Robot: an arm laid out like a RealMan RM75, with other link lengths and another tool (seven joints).
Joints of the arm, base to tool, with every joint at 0 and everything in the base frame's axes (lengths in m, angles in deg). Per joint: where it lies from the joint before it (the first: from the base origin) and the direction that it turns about. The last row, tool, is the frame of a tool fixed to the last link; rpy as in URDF.
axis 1: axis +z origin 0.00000 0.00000 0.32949
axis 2: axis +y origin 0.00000 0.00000 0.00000
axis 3: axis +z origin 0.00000 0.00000 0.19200
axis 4: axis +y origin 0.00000 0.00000 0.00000
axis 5: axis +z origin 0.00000 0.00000 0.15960
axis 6: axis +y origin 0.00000 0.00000 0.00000
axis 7: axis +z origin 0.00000 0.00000 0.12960
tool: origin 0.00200 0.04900 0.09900 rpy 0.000 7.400 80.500
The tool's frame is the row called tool.
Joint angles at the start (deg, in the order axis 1, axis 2, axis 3, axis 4, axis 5, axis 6, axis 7): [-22.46 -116.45 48.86 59.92 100.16 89.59 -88.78]
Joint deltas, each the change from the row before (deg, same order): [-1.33 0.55 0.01 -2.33 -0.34 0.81 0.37]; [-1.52 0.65 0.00 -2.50 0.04 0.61 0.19]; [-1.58 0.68 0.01 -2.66 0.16 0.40 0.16]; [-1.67 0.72 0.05 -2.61 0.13 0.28 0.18]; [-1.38 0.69 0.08 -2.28 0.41 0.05 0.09]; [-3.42 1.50 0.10 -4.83 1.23 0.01 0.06]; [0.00 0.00 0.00 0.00 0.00 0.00 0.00]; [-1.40 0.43 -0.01 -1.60 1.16 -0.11 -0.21]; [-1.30 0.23 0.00 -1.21 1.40 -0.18 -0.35]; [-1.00 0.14 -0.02 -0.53 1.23 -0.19 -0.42]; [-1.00 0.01 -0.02 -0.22 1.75 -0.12 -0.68]
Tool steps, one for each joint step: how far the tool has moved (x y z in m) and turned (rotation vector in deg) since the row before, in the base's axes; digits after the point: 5 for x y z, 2 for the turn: [0.00338 -0.00157 -0.00139 -1.46 -0.89 -0.59]; [0.00245 -0.00074 -0.00173 -1.57 -0.58 -0.30]; [0.00195 -0.00012 -0.00192 -1.55 -0.47 -0.08]; [0.00233 0.00044 -0.00160 -1.41 -0.37 -0.17]; [0.00042 0.00068 -0.00181 -1.23 0.05 0.14]; [0.00221 0.00221 -0.00391 -2.64 0.47 0.06]; [0.00000 0.00000 0.00000 0.00 0.00 0.00]; [-0.00001 0.00061 -0.00285 -1.20 0.74 0.12]; [-0.00018 0.00030 -0.00351 -1.19 0.95 0.12]; [-0.00013 0.00071 -0.00242 -0.75 0.96 -0.02]; [-0.00090 -0.00004 -0.00329 -0.99 1.37 0.01]
